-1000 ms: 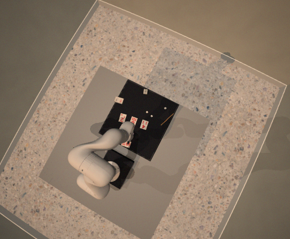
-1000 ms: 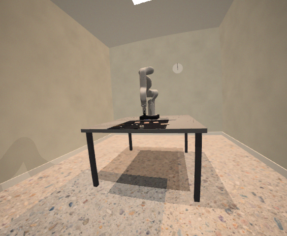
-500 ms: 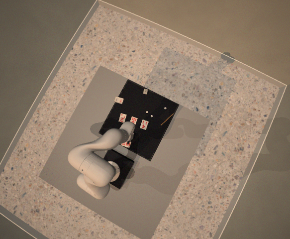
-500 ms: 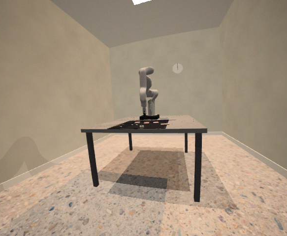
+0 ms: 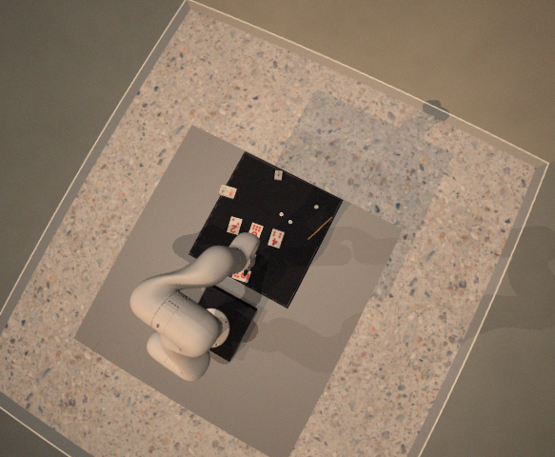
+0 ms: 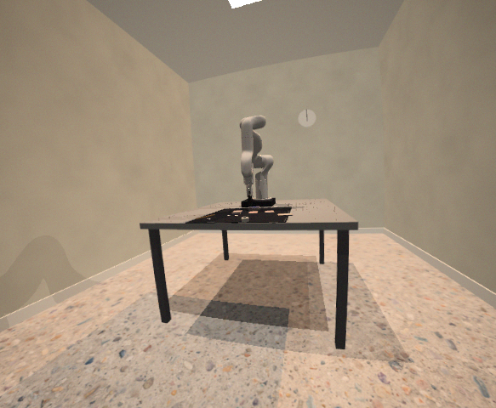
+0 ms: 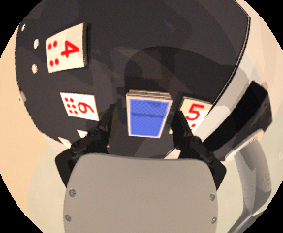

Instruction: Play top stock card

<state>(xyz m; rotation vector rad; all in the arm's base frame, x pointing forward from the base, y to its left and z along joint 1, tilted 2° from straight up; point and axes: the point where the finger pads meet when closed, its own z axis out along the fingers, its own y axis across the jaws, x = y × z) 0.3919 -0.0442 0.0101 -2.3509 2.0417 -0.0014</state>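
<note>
Now: hand 10 cm past the red 5 card, 5 cm above it and 2 cm to the right of it. Also, from my hand: black card cloth: 18 cm ahead, 7 cm below, 1 cm to the left; thin wooden stick: 29 cm ahead, 26 cm to the right, 5 cm below; small block: 47 cm ahead, 6 cm to the left, 4 cm below.
</note>
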